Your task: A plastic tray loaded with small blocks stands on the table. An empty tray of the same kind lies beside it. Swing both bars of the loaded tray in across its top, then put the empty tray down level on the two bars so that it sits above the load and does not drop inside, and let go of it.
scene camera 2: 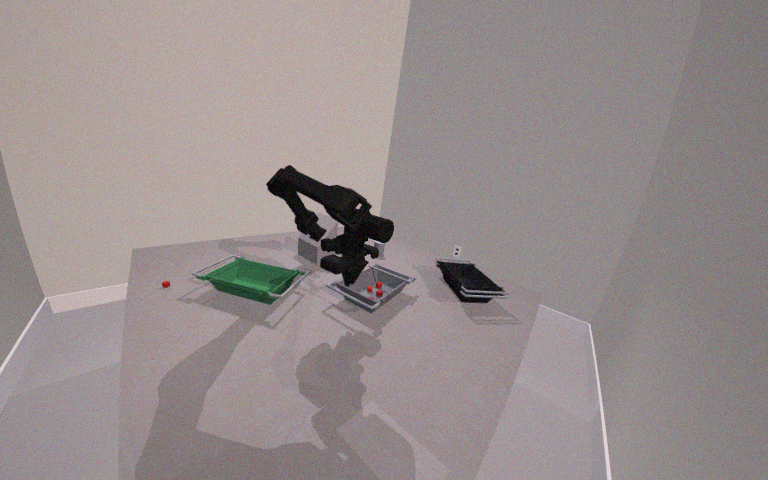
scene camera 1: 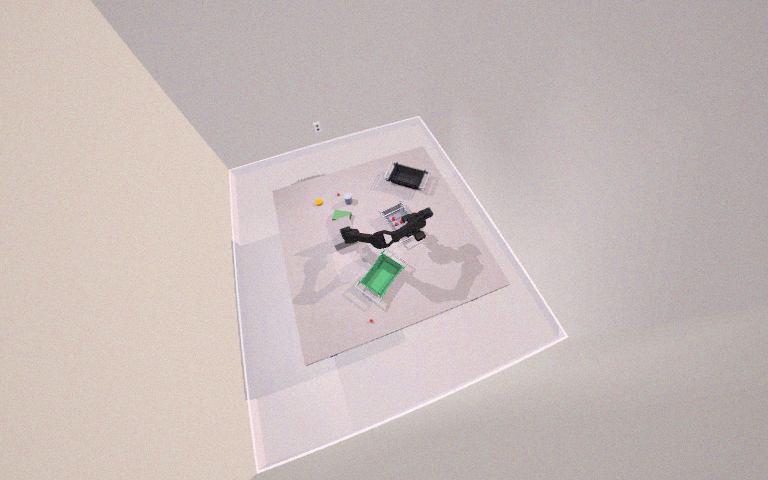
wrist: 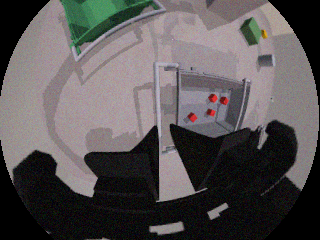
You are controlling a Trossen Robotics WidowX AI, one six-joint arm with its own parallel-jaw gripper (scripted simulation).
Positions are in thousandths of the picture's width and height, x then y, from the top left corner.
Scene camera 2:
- my gripper: 455,595
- green tray: 340,589
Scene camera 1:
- green tray: 499,568
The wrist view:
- my gripper: 511,535
